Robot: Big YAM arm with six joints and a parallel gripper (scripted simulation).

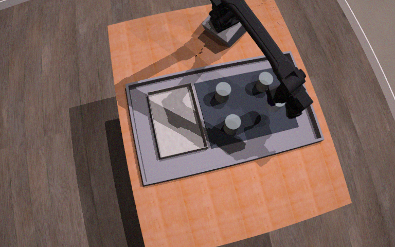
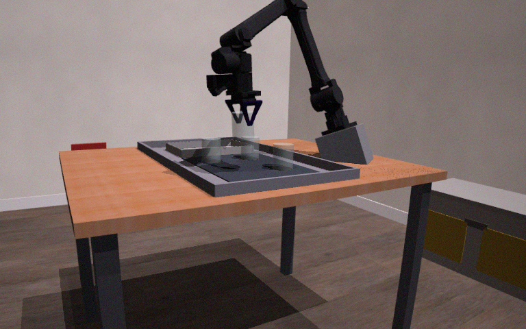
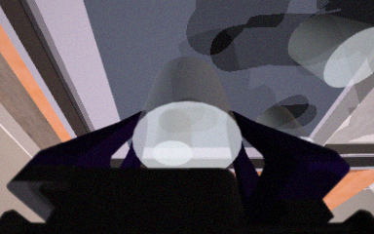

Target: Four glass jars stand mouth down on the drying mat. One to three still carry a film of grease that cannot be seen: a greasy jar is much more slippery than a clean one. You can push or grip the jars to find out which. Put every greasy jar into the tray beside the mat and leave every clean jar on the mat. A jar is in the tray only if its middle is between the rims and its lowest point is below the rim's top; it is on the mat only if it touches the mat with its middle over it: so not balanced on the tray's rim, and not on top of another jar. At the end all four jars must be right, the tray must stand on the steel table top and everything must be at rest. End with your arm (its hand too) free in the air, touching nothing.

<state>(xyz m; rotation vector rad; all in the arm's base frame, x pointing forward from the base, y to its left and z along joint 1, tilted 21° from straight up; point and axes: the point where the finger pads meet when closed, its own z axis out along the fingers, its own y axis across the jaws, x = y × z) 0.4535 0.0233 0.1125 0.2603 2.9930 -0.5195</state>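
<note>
Right now the pale tray is 140 mm behind my hand, 380 mm to the right of it and 140 mm below it. Round my hand: dark drying mat: 70 mm behind, 70 mm to the right, 150 mm below; rimmed steel top: 80 mm behind, 180 mm to the right, 150 mm below.
</note>
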